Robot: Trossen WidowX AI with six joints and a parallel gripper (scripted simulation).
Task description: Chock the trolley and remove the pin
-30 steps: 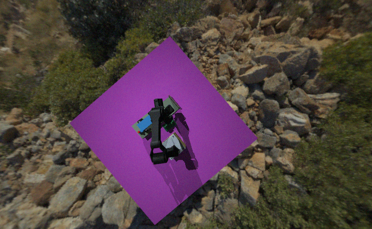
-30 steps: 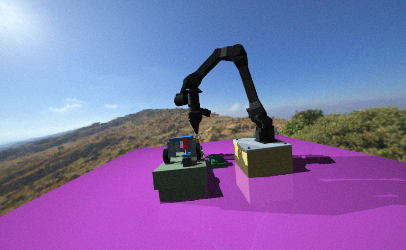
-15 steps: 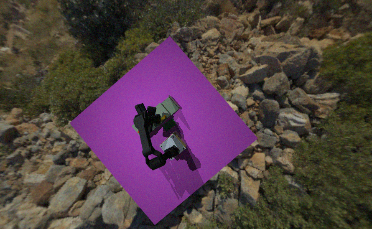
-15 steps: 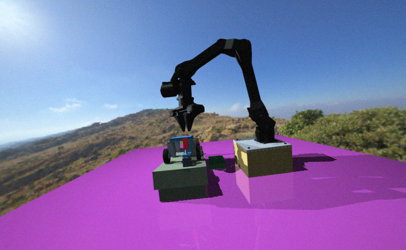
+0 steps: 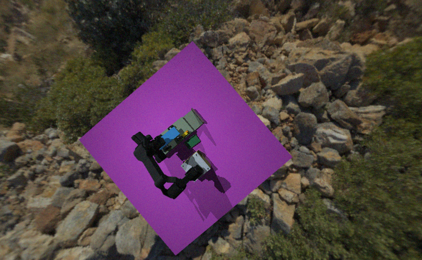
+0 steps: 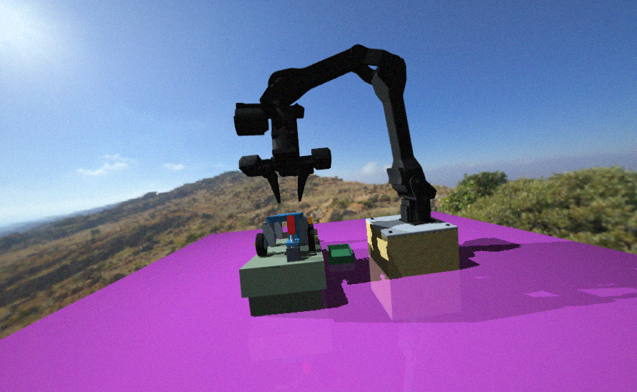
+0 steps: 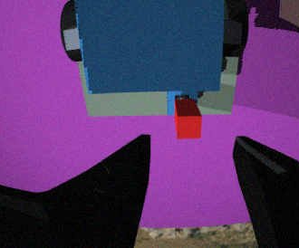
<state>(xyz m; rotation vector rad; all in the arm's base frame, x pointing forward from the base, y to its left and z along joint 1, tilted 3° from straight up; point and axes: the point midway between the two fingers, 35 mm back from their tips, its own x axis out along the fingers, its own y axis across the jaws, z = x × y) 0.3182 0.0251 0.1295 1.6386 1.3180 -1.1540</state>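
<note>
Right now the red-headed stop pin is 6 cm below my gripper tip and 2 cm to the left of it. From my gripper tip the other things lie so: grey-green ramp (15 cm below, 10 cm to the right); then trolley (9 cm to the right, 8 cm below); then yellow chock (19 cm to the right, 11 cm below, 7 cm behind).
</note>
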